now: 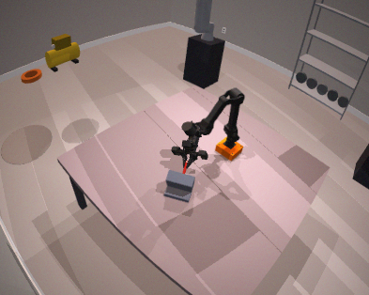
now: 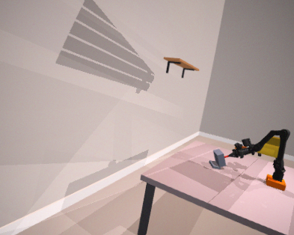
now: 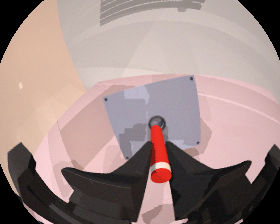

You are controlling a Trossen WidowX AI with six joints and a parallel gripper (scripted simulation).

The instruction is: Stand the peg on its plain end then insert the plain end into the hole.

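Now: the grey sloped panel 60 mm ahead of my gripper tip, 30 mm to the left of it and 30 mm below it. Round my gripper tip: red peg: 10 mm behind, 10 mm to the right, 10 mm above.
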